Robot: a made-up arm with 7 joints. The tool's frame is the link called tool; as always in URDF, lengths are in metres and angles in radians.
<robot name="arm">
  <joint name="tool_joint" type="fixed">
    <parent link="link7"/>
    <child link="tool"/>
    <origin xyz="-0.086 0.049 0.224" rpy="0 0 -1.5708"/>
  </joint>
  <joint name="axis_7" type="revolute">
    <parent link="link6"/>
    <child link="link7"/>
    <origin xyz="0.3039 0.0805 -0.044" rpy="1.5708 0 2.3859"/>
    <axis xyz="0 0 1"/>
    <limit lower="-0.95" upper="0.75"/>
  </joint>
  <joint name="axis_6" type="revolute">
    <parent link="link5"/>
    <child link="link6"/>
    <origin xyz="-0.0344 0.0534 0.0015" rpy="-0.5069 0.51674 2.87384"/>
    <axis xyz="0 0 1"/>
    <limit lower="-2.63" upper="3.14"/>
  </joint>
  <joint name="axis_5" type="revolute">
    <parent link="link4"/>
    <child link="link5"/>
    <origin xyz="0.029 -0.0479 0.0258" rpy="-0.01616 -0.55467 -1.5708"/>
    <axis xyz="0 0 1"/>
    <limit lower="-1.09" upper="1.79"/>
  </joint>
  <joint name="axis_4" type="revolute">
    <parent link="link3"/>
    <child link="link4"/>
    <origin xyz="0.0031 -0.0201 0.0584" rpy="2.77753 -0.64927 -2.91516"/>
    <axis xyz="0 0 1"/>
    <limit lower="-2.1" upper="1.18"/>
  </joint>
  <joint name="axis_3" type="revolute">
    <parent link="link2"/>
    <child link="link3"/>
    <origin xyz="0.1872 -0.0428 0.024" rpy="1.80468 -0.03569 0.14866"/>
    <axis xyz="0 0 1"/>
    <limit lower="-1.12" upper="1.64"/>
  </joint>
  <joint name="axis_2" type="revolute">
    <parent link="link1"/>
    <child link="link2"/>
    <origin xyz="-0.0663 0.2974 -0.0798" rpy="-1.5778 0 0"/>
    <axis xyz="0 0 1"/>
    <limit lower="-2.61" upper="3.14"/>
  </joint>
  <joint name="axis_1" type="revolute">
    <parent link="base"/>
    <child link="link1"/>
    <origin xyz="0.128 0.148 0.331" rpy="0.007 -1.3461 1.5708"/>
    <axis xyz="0 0 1"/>
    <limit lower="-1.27" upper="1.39"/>
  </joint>
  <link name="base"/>
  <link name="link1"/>
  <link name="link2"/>
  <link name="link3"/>
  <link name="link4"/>
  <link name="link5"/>
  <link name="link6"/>
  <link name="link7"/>
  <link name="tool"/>
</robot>
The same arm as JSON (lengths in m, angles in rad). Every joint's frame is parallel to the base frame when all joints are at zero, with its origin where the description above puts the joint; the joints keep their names.
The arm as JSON. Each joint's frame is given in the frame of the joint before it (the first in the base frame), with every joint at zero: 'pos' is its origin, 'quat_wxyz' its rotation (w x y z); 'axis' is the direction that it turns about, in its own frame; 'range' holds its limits. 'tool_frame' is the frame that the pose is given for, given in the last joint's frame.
{
  "length_unit": "m",
  "angle_unit": "rad",
  "joints": [
    {
      "joint": "axis_1",
      "pos": [
        0.128,
        0.148,
        0.331
      ],
      "quat_wxyz": [
        1.0,
        0.0,
        0.0,
        0.0
      ],
      "axis": [
        0.007,
        -0.974837,
        0.222808
      ],
      "range": [
        -1.27,
        1.39
      ]
    },
    {
      "joint": "axis_2",
      "pos": [
        -0.298,
        0.061,
        -0.0819
      ],
      "quat_wxyz": [
        1.0,
        0.0,
        0.0,
        0.0
      ],
      "axis": [
        -1.0,
        0.0,
        0.0
      ],
      "range": [
        -2.61,
        3.14
      ]
    },
    {
      "joint": "axis_3",
      "pos": [
        -0.024,
        0.0,
        0.192
      ],
      "quat_wxyz": [
        1.0,
        0.0,
        0.0,
        0.0
      ],
      "axis": [
        0.23161,
        -0.90274,
        0.362516
      ],
      "range": [
        -1.12,
        1.64
      ]
    },
    {
      "joint": "axis_4",
      "pos": [
        0.033,
        -0.047,
        0.023
      ],
      "quat_wxyz": [
        1.0,
        0.0,
        0.0,
        0.0
      ],
      "axis": [
        -0.363908,
        0.391809,
        -0.845019
      ],
      "range": [
        -2.1,
        1.18
      ]
    },
    {
      "joint": "axis_5",
      "pos": [
        0.042,
        0.01,
        -0.044
      ],
      "quat_wxyz": [
        1.0,
        0.0,
        0.0,
        0.0
      ],
      "axis": [
        -0.760107,
        0.070101,
        -0.646006
      ],
      "range": [
        -1.09,
        1.79
      ]
    },
    {
      "joint": "axis_6",
      "pos": [
        -0.001,
        -0.063,
        -0.008
      ],
      "quat_wxyz": [
        1.0,
        0.0,
        0.0,
        0.0
      ],
      "axis": [
        -1.0,
        0.0,
        0.0
      ],
      "range": [
        -2.63,
        3.14
      ]
    },
    {
      "joint": "axis_7",
      "pos": [
        0.044,
        -0.166,
        0.267
      ],
      "quat_wxyz": [
        1.0,
        0.0,
        0.0,
        0.0
      ],
      "axis": [
        0.0,
        0.0,
        1.0
      ],
      "range": [
        -0.95,
        0.75
      ]
    }
  ],
  "tool_frame": {
    "pos": [
      -0.049,
      -0.086,
      0.224
    ],
    "quat_wxyz": [
      1.0,
      0.000003,
      0.000001,
      0.000001
    ]
  }
}

